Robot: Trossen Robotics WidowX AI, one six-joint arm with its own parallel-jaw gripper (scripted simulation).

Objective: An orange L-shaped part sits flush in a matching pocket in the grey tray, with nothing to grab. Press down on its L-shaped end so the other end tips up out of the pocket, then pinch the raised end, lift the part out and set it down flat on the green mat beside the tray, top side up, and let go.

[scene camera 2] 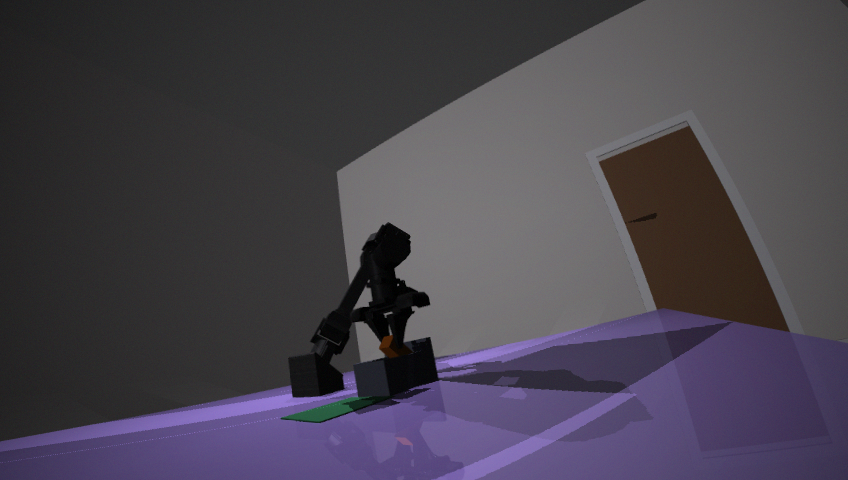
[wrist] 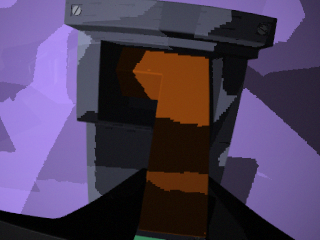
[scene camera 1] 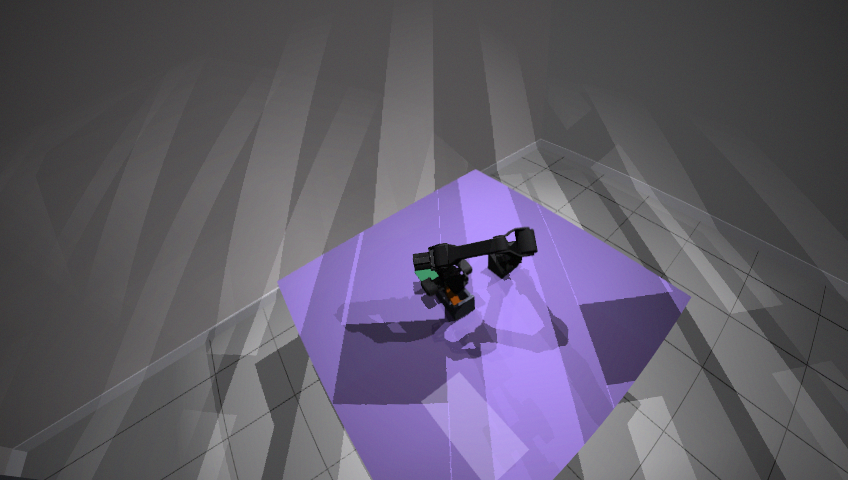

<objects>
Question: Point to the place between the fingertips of my gripper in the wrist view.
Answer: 174,179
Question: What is my gripper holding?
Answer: An orange L-shaped part.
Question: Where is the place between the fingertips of my gripper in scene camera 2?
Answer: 394,349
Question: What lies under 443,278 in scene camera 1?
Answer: My gripper.
</objects>
